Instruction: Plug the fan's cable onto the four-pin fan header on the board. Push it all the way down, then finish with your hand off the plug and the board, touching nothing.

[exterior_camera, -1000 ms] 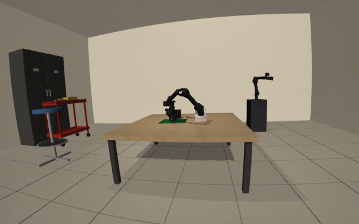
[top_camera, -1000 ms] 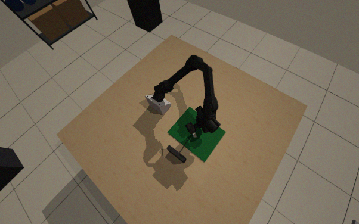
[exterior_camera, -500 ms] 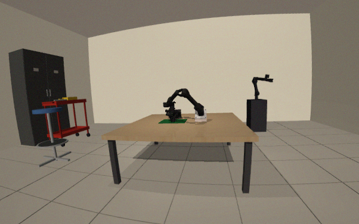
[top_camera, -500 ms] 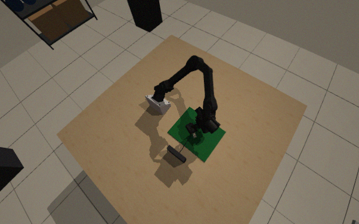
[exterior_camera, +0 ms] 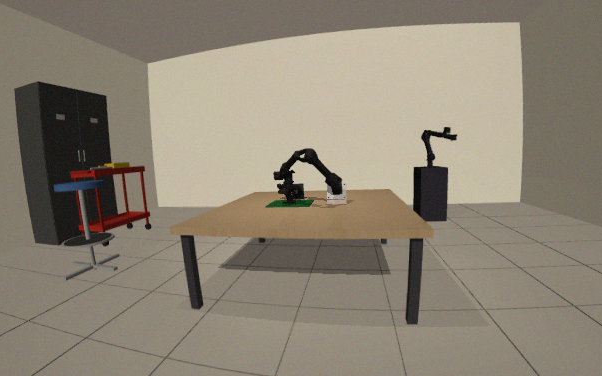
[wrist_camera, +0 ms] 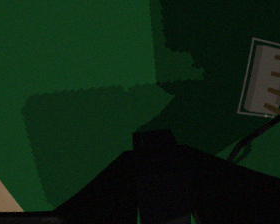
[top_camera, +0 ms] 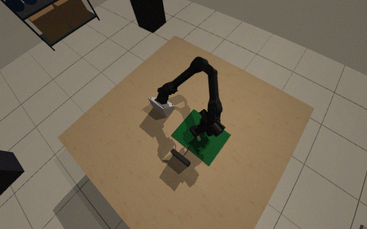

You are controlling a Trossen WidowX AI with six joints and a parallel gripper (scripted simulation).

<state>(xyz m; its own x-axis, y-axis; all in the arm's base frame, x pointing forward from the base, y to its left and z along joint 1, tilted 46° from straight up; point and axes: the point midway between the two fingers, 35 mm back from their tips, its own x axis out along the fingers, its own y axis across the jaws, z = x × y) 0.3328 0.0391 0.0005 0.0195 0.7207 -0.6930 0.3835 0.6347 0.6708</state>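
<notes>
My gripper tip is 4 cm to the left of the green board and 3 cm above it. Round my gripper tip: black fan 1 cm behind, 23 cm to the right, 4 cm above; black fan plug 1 cm behind, 1 cm above; white four-pin header 6 cm to the right, 2 cm below.
</notes>
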